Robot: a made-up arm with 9 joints. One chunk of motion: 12 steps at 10 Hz.
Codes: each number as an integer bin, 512 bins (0 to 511) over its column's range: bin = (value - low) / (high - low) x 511, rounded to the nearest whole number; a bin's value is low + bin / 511 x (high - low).
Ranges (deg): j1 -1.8..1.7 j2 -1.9..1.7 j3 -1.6..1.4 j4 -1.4..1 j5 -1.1..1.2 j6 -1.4..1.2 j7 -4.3..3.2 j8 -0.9..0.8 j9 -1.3..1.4
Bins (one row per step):
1: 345 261 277 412 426 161 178 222 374
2: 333 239 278 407 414 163 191 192 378
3: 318 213 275 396 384 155 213 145 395
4: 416 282 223 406 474 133 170 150 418
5: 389 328 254 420 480 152 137 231 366
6: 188 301 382 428 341 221 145 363 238
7: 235 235 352 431 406 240 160 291 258
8: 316 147 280 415 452 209 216 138 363
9: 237 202 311 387 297 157 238 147 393
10: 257 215 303 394 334 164 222 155 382
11: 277 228 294 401 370 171 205 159 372
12: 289 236 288 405 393 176 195 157 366
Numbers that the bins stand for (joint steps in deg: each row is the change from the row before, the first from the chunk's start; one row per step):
1: 0.563 -0.061 0.026 0.535 0.817 -0.581 -1.687 -0.161 0.676
2: 0.481 -0.216 0.032 0.512 0.763 -0.571 -1.497 -0.261 0.697
3: 0.378 -0.399 0.014 0.460 0.628 -0.611 -1.174 -0.418 0.787
4: 1.049 0.087 -0.291 0.507 1.033 -0.723 -1.805 -0.401 0.909
5: 0.864 0.411 -0.109 0.573 1.060 -0.627 -2.289 -0.132 0.634
6: -0.512 0.221 0.643 0.610 0.435 -0.276 -2.172 0.308 -0.042
7: -0.190 -0.244 0.467 0.624 0.727 -0.179 -1.952 0.068 0.063
8: 0.364 -0.864 0.044 0.549 0.934 -0.337 -1.130 -0.441 0.618
9: -0.177 -0.477 0.226 0.418 0.237 -0.601 -0.807 -0.411 0.777
10: -0.040 -0.385 0.179 0.450 0.403 -0.566 -1.042 -0.384 0.718
11: 0.097 -0.294 0.126 0.483 0.565 -0.530 -1.291 -0.371 0.666
12: 0.179 -0.237 0.091 0.502 0.669 -0.505 -1.438 -0.378 0.634

